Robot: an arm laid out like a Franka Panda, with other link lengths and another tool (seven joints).
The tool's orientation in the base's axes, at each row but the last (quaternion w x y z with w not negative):
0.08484, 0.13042, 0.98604, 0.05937
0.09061, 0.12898, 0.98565, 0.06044
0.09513, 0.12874, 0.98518, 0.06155
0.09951, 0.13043, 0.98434, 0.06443
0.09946, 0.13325, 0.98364, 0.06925
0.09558, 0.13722, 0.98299, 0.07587
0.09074, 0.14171, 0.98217, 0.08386
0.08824, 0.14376, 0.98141, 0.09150
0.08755, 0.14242, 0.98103, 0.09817
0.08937, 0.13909, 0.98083, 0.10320
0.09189, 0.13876, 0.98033, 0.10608
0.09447, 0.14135, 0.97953, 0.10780
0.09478, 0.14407, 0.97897, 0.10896
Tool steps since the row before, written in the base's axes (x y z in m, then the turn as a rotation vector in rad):
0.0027, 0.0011, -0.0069, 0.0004, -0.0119, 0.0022
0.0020, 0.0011, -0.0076, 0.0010, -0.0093, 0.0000
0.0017, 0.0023, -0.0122, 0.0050, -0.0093, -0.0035
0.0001, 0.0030, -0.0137, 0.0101, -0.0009, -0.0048
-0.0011, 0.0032, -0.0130, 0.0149, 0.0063, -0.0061
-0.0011, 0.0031, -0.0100, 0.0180, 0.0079, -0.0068
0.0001, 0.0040, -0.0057, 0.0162, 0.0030, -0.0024
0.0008, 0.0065, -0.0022, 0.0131, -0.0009, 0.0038
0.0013, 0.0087, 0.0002, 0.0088, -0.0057, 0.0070
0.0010, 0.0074, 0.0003, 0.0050, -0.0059, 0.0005
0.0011, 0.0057, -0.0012, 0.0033, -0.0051, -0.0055
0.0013, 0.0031, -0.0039, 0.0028, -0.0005, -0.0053
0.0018, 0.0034, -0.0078, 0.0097, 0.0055, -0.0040
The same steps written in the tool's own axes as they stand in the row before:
-0.0012, 0.0008, 0.0074, -0.0039, -0.0110, -0.0032
-0.0004, 0.0005, 0.0079, -0.0034, -0.0087, -0.0007
0.0011, 0.0008, 0.0125, -0.0066, -0.0082, 0.0035
0.0032, 0.0008, 0.0136, -0.0089, 0.0009, 0.0067
0.0042, 0.0007, 0.0127, -0.0113, 0.0087, 0.0098
0.0036, 0.0009, 0.0099, -0.0136, 0.0109, 0.0113
0.0020, 0.0027, 0.0061, -0.0140, 0.0066, 0.0060
0.0015, 0.0059, 0.0033, -0.0132, 0.0034, -0.0012
0.0013, 0.0086, 0.0015, -0.0110, -0.0015, -0.0060
0.0012, 0.0073, 0.0012, -0.0065, -0.0042, -0.0005
0.0008, 0.0053, 0.0024, -0.0038, -0.0052, 0.0050
0.0003, 0.0023, 0.0046, -0.0020, -0.0010, 0.0056
0.0005, 0.0018, 0.0085, -0.0068, 0.0067, 0.0070

